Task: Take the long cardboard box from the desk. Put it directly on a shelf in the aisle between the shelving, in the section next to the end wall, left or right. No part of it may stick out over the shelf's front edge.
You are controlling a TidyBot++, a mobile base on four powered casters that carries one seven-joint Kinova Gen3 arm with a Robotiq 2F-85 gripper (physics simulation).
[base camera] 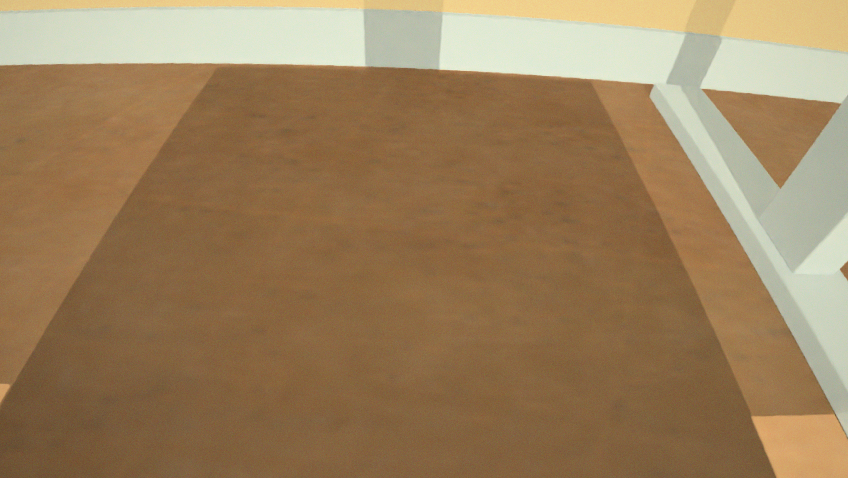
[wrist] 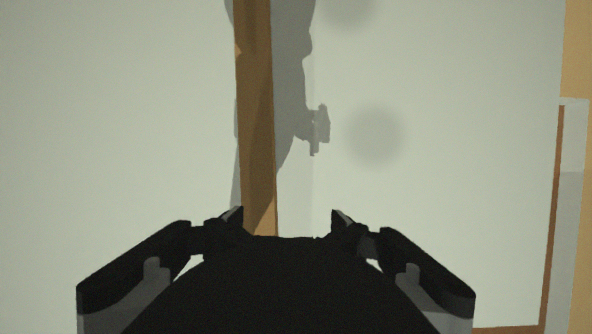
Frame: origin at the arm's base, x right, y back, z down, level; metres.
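Seen in the pictures: gripper, fingertip midpoint: point(wrist: 287, 217).
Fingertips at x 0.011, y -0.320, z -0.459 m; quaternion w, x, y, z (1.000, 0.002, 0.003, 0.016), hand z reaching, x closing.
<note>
A point is followed by its place in that frame.
The long cardboard box point(wrist: 255, 110) {x -0.039, y -0.449, z -0.373 m} is a narrow brown strip on the white desk top point(wrist: 125, 125) {x -0.273, y -0.431, z -0.323 m} in the wrist view. It runs from the top edge down to the gripper, left of the middle; its near end is hidden behind the gripper's body. My gripper point(wrist: 287, 217) {x 0.011, y -0.320, z -0.459 m} is open, with nothing between its fingers. It is above the desk, and the box shows nearer the left fingertip than the right one. A shadow of the arm falls over the box and the desk. The shelving does not show in either view.
In the base camera view a white desk leg frame point(base camera: 819, 308) stands on the brown floor point(base camera: 385, 267) {x -0.021, y -0.396, z 0.397 m} at the right. A yellow wall with a white baseboard point(base camera: 178, 38) {x -0.381, y -0.818, z 0.354 m} crosses the back. The desk's right edge, with floor and baseboard beyond, shows at the right of the wrist view.
</note>
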